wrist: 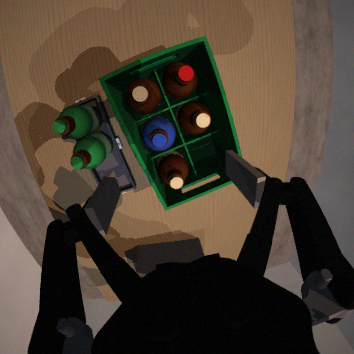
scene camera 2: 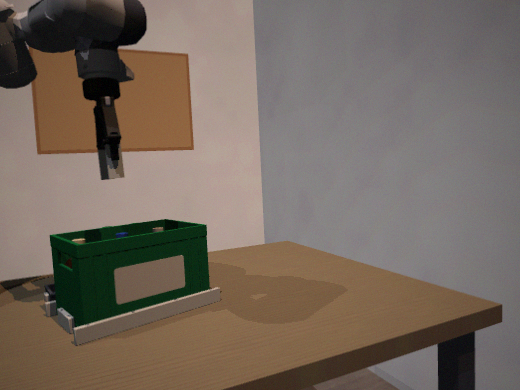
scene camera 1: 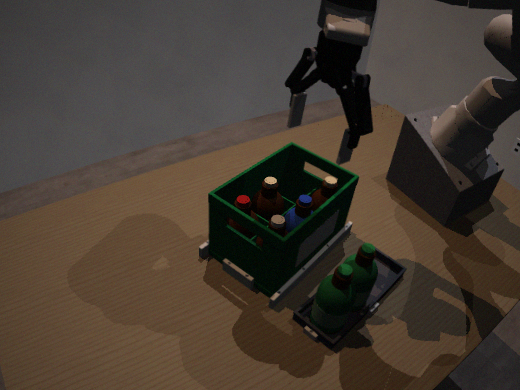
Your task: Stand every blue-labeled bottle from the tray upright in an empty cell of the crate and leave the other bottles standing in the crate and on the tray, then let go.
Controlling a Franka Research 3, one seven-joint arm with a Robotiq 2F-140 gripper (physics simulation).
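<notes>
The blue bottle [scene camera 1: 298, 219] [scene camera 2: 121, 234] [wrist: 159, 129] stands upright in the middle cell of the tray-side row of the green crate [scene camera 1: 250, 262] [scene camera 2: 100, 285] [wrist: 224, 98]. Four brown bottles stand in other cells: one with a red cap [scene camera 1: 243, 205] [wrist: 180, 85] and three with tan caps. One crate cell, at the lower right in the wrist view, holds no bottle. Two green bottles [scene camera 1: 332, 302] [scene camera 1: 361, 272] [wrist: 80, 122] [wrist: 93, 151] stand on the dark tray [scene camera 1: 391, 272] [wrist: 111, 167]. My gripper [scene camera 1: 320, 143] [scene camera 2: 112, 178] [wrist: 171, 171] is open and empty, well above the crate.
Pale rails [scene camera 1: 310, 266] [scene camera 2: 150, 316] border the crate's foot on the wooden table [scene camera 1: 100, 310] [scene camera 2: 310, 340]. The tray lies close beside the crate. The robot's base block [scene camera 1: 425, 167] stands on the table behind the crate, at the right in scene camera 1.
</notes>
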